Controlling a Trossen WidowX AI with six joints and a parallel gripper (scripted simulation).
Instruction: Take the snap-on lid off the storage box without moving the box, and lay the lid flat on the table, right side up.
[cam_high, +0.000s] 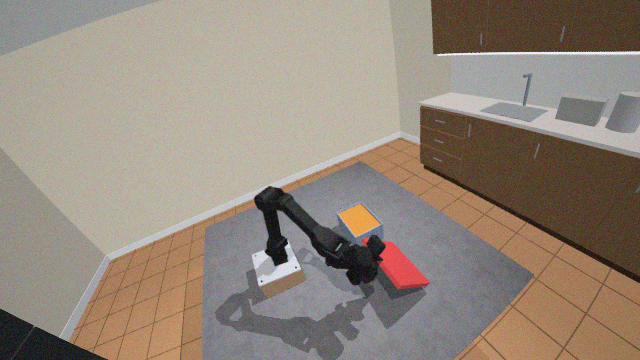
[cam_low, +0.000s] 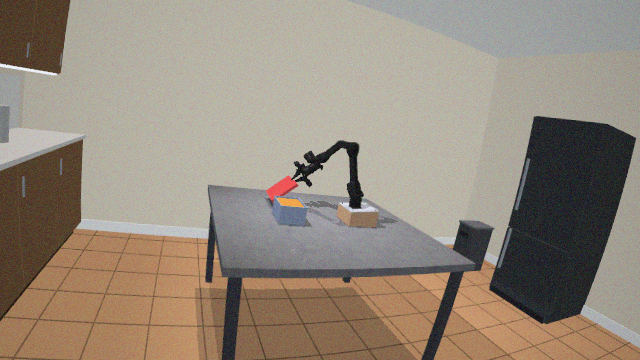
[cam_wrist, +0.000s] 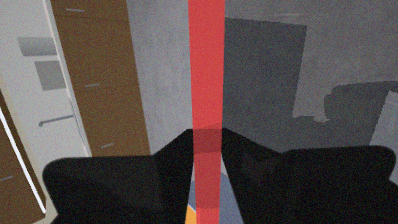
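My gripper tip is now 70 mm short of the lid and 50 mm above it. The rest, counted from my gripper tip: storage box (70 mm ahead, 300 mm to the left, 110 mm below).
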